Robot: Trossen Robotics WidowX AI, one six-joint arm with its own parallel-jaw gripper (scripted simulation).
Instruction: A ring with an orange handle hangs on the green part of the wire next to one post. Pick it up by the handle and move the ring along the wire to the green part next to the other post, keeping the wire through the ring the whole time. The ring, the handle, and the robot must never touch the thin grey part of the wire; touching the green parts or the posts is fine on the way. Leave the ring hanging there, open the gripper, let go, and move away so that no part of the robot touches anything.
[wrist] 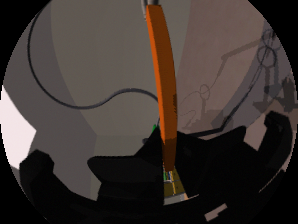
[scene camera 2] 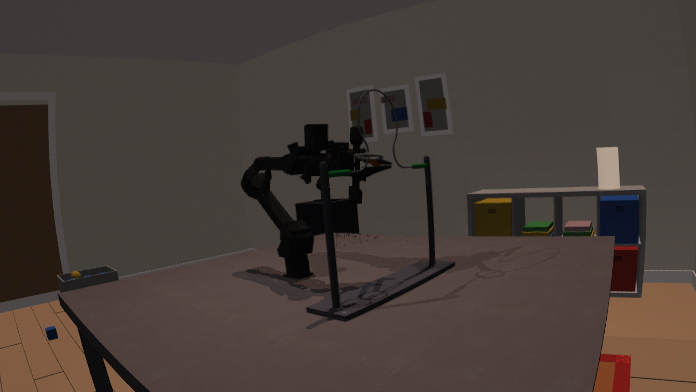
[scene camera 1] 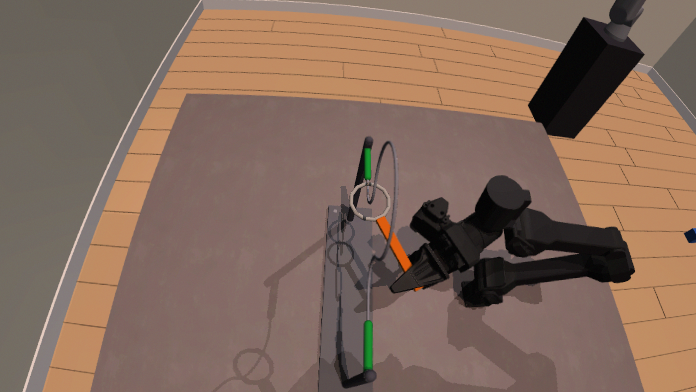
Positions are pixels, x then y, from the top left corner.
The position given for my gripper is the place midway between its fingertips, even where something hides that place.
My gripper (scene camera 1: pixel 391 290) carries a ring (scene camera 1: pixel 381 221).
